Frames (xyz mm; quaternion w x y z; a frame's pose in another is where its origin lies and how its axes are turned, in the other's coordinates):
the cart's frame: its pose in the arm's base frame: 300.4 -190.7 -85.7 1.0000 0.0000 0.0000 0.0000
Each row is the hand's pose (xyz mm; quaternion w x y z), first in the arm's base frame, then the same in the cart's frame.
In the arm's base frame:
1: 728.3 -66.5 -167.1 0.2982 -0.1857 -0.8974 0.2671
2: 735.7 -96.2 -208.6 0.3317 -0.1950 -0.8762 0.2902
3: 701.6 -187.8 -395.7 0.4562 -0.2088 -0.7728 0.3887
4: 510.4 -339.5 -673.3 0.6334 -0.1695 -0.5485 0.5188
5: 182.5 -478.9 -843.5 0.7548 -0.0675 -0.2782 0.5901
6: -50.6 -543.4 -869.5 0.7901 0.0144 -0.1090 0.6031
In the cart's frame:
1: 427.9 124.2 -81.4 0.2982 -0.1857 -0.8974 0.2671
2: 435.3 94.5 -122.9 0.3317 -0.1950 -0.8762 0.2902
3: 401.2 2.9 -310.0 0.4562 -0.2088 -0.7728 0.3887
4: 210.0 -148.8 -587.6 0.6334 -0.1695 -0.5485 0.5188
5: -117.9 -288.2 -757.8 0.7548 -0.0675 -0.2782 0.5901
6: -351.0 -352.7 -783.8 0.7901 0.0144 -0.1090 0.6031

